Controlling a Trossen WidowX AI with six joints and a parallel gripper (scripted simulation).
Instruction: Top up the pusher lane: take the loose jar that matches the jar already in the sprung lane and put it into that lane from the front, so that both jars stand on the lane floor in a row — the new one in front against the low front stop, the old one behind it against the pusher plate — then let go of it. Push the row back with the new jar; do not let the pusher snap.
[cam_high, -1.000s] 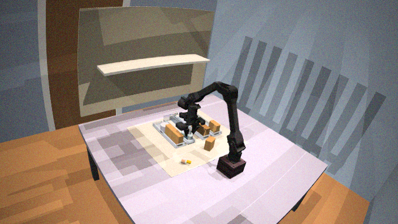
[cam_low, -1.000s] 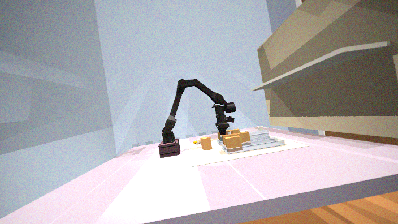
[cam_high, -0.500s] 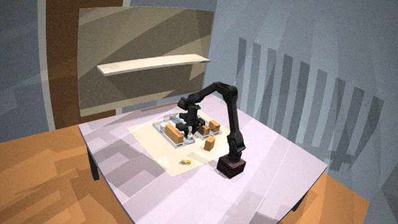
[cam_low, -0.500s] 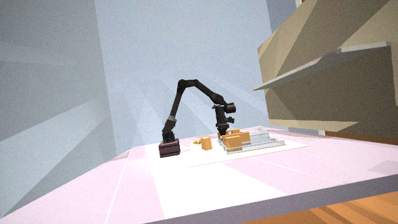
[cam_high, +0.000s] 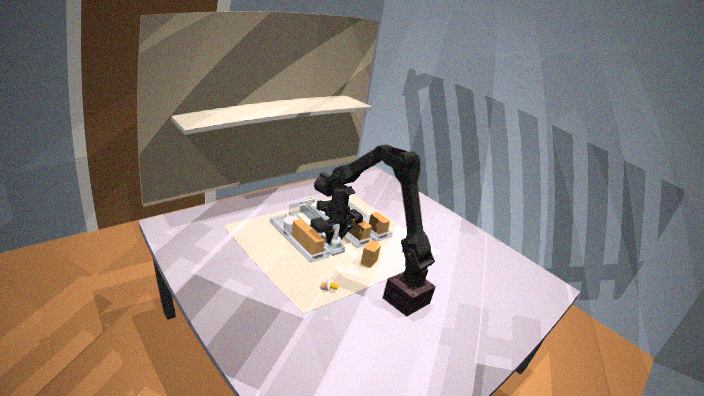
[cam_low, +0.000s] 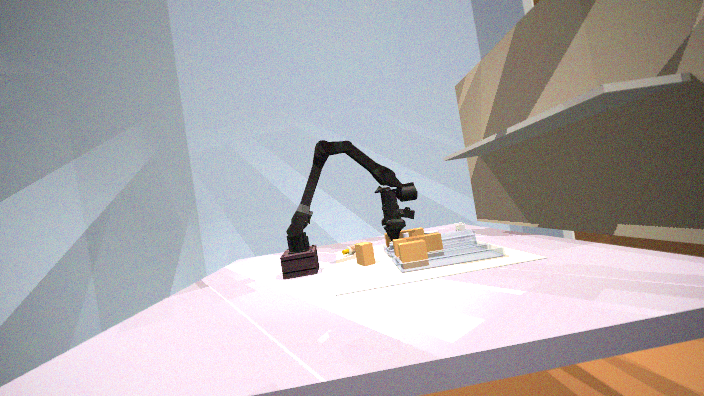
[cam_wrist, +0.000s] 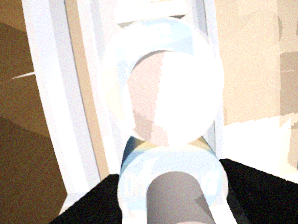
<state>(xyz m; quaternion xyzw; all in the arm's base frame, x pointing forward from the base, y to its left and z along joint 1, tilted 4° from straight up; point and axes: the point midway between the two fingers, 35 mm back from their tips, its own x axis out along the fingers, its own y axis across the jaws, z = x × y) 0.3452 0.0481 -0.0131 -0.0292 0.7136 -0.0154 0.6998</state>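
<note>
Now: the box 120 mm behind my gripper tip and 70 mm to the right of it.
</note>
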